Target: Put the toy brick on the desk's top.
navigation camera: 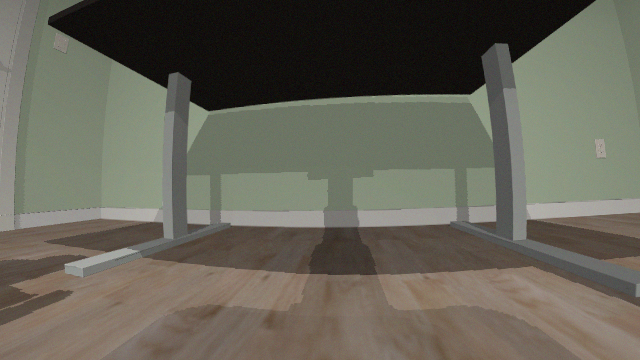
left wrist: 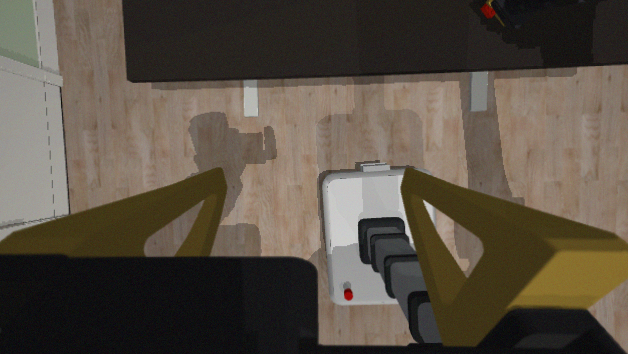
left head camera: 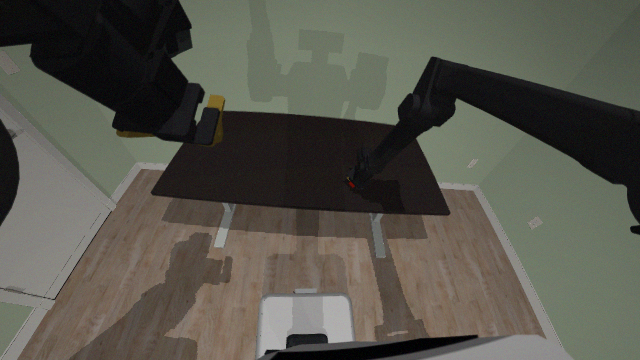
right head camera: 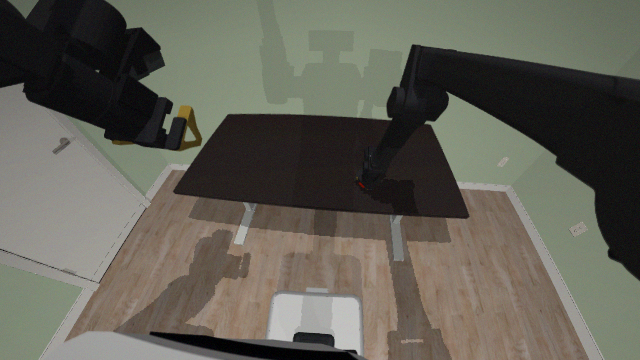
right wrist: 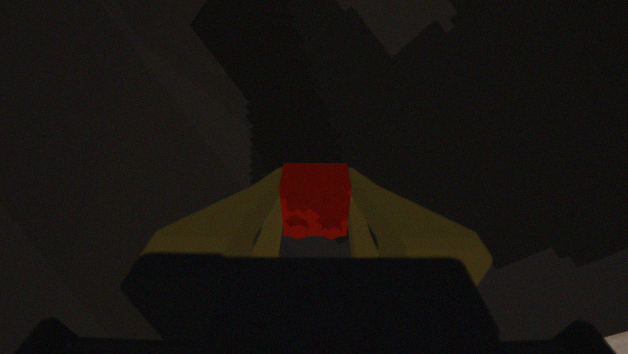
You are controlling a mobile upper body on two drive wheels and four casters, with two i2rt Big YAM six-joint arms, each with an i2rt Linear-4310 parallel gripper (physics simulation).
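Places are measured from the left arm's base along level axes (x ahead, y up, z right), in centimetres.
Where they show: left gripper, fingertip midpoint: (left wrist: pixel 313 177) (left head camera: pixel 193 134) (right head camera: pixel 179 140); right gripper, fingertip midpoint: (left wrist: pixel 491 5) (left head camera: pixel 353 182) (right head camera: pixel 364 183) (right wrist: pixel 315 178).
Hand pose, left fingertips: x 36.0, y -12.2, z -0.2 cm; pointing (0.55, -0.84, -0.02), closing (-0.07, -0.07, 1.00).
After its pixels a point has its place.
The red toy brick (left head camera: pixel 351 184) @(x 72.5, y -66.7, z 42.8 cm) (right head camera: pixel 361 185) @(x 72.6, y -67.5, z 42.8 cm) (left wrist: pixel 488 10) @(x 72.7, y -66.6, z 42.7 cm) (right wrist: pixel 315 200) @(x 73.8, y -66.1, z 44.5 cm) is between the fingertips of my right gripper (right wrist: pixel 315 178) @(x 74.5, y -67.9, z 44.4 cm), which is shut on it. Brick and gripper are low over the right part of the dark desk's top (left head camera: pixel 280 160) @(x 89.7, y -69.0, z 7.0 cm) (right head camera: pixel 295 160) @(x 90.0, y -69.0, z 8.5 cm) (left wrist: pixel 300 40) @(x 71.6, y -69.0, z -5.3 cm), near its front edge. I cannot tell whether the brick touches the desk. Its studs face back toward the gripper in the right wrist view. My left gripper (left wrist: pixel 313 177) @(x 36.0, y -12.2, z -0.2 cm) is open and empty, off to the left and well above the floor.
The desk stands on two grey legs (navigation camera: pixel 176 155) @(x 100.4, y -105.9, z -38.2 cm) (navigation camera: pixel 507 160) @(x 93.0, y -112.4, z 81.0 cm) with long feet. A green wall rises behind it. My white base (left head camera: pixel 270 320) @(x 17.3, y -115.0, z 3.4 cm) (right head camera: pixel 282 320) @(x 15.5, y -115.0, z 5.0 cm) (left wrist: pixel 342 200) @(x 19.6, y -115.0, z 5.5 cm) is in front of the desk. A white door (right head camera: pixel 60 190) @(x 61.0, y -70.8, z -157.7 cm) is at the left.
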